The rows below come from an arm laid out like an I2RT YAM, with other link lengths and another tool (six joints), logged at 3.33 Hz.
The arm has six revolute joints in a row. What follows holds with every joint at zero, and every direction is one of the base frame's. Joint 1 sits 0.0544 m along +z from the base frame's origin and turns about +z. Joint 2 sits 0.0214 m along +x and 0.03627 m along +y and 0.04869 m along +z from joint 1 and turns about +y. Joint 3 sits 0.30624 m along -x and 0.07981 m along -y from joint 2 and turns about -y. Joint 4 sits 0.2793 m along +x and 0.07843 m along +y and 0.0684 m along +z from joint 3 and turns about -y. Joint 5 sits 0.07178 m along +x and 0.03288 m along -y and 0.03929 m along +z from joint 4 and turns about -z. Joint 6 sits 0.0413 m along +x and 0.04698 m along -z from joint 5 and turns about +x. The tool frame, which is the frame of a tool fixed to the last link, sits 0.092 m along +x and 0.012 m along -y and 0.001 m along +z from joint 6; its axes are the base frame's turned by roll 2.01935, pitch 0.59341 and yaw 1.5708 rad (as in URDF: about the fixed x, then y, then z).
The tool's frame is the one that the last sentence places.
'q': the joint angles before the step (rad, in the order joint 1, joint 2, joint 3, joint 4, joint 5, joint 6). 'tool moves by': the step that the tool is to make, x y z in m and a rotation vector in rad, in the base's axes. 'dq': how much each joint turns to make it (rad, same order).
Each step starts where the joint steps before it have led.
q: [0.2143 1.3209 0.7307 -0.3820 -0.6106 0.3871]
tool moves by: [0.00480 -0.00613 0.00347 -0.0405 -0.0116 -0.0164]
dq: [-0.0072 0.0013 0.0240 -0.0306 0.0400 -0.0192]
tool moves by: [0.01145 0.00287 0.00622 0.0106 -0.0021 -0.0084]
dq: [0.0000 0.0307 0.0407 0.0023 -0.0035 0.0149]
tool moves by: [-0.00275 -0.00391 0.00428 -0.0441 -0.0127 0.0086]
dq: [0.0031 -0.0166 0.0144 -0.0465 0.0348 -0.0356]
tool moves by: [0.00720 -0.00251 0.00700 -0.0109 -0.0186 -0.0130]
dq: [-0.0062 0.0052 0.0266 -0.0070 0.0158 -0.0029]
